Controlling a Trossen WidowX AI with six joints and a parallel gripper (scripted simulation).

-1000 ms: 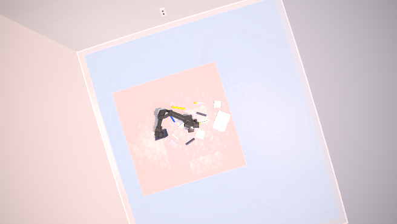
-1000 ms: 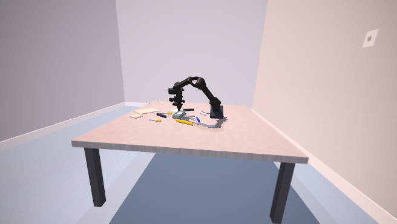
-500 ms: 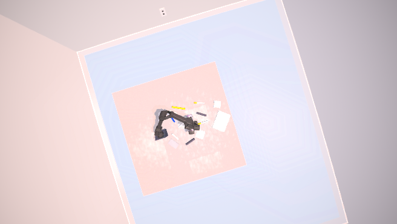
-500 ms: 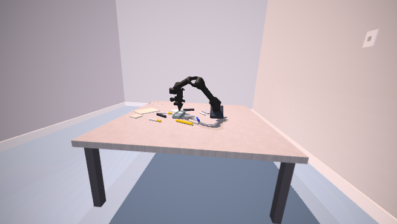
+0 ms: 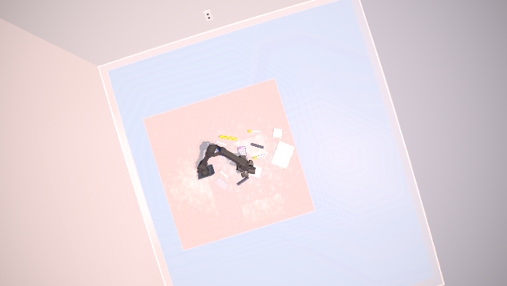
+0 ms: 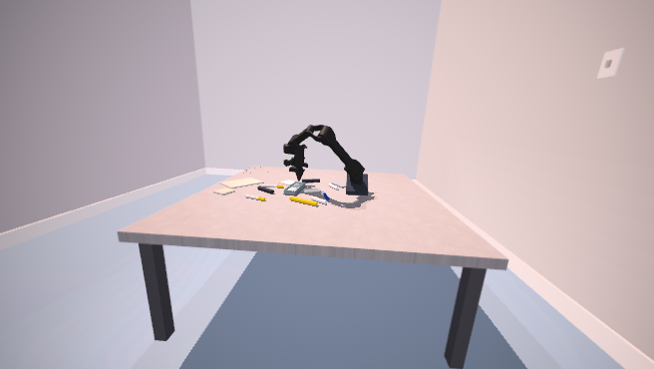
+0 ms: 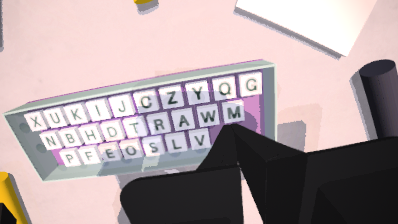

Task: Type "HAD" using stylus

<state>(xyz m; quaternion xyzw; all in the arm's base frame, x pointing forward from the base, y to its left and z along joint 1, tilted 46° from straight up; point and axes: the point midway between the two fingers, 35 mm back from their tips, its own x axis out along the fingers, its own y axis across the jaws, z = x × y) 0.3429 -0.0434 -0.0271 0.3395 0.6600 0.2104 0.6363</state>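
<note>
Right now the blue stylus is 170 mm behind my gripper tip, 150 mm to the left of it and 30 mm below it.
</note>
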